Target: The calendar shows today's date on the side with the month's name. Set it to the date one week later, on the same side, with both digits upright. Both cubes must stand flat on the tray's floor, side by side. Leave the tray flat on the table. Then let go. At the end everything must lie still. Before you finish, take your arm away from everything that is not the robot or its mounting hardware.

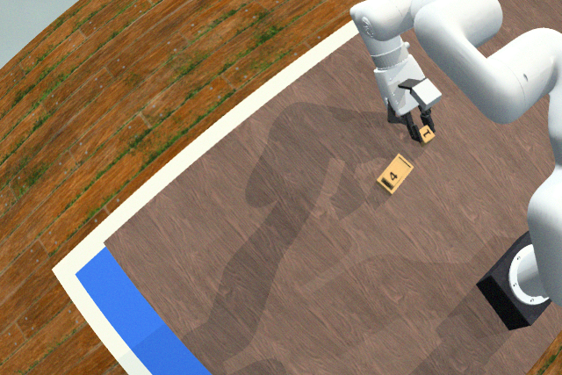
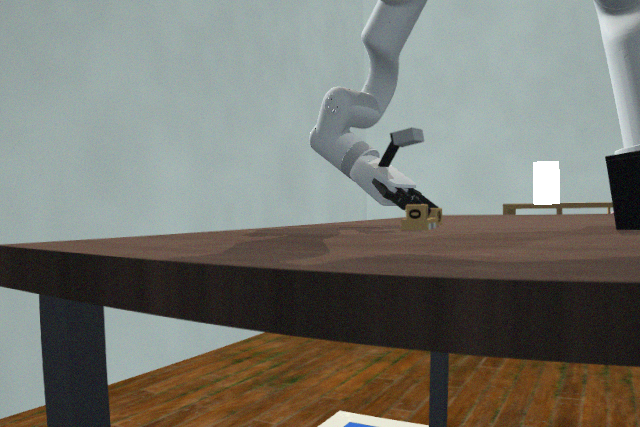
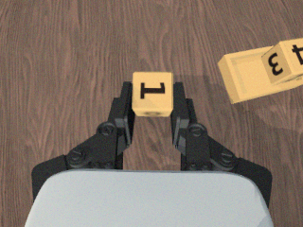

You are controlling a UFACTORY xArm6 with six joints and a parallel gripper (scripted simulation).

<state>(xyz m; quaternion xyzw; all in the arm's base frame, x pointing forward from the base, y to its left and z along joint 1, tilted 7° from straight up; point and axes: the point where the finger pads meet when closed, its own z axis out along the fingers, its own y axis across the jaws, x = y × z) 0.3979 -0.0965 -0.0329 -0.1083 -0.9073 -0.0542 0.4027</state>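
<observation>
The wooden cube lies 2 cm behind my hand and 1 cm below it. From my hand the other things lie so: tray (11 cm to the left, 2 cm below, 2 cm behind).
</observation>
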